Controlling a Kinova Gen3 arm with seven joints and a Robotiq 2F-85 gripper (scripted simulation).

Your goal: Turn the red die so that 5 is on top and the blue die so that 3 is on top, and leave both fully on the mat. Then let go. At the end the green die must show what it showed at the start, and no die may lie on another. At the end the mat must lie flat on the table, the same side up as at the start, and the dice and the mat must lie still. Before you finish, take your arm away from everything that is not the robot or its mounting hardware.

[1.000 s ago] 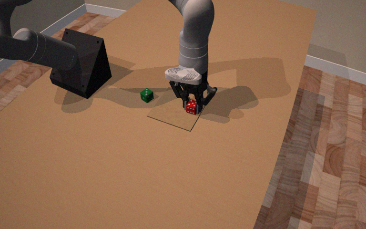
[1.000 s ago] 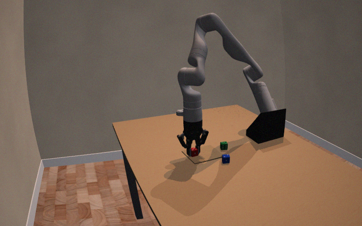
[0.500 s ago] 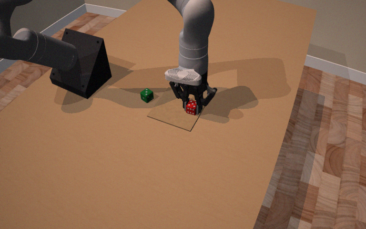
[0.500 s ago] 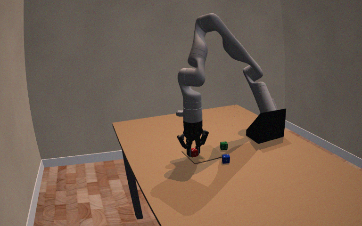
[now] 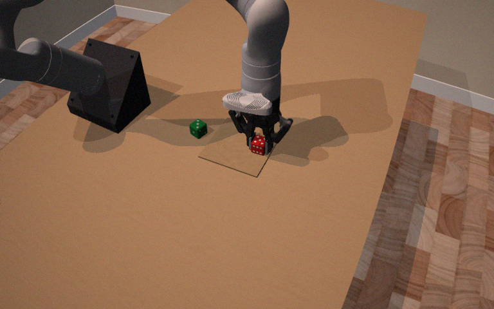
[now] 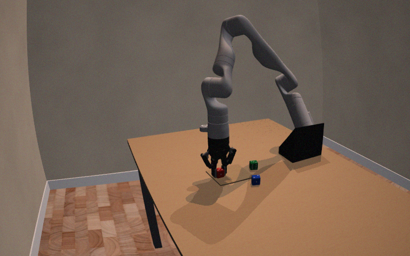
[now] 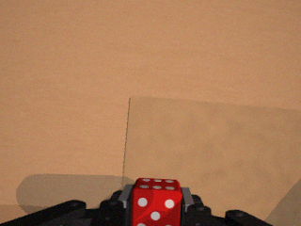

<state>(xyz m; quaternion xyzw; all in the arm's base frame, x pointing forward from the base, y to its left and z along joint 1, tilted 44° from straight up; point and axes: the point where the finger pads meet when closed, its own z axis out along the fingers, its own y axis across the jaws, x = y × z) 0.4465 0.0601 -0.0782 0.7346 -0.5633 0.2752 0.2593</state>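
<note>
Now: hand right at the red die. Round my hand: thin tan mat: 40 mm behind, 20 mm below, 10 mm to the right; then blue die: 110 mm behind, 100 mm to the left, 10 mm below; then green die: 150 mm behind, 30 mm to the right, 10 mm below.
</note>
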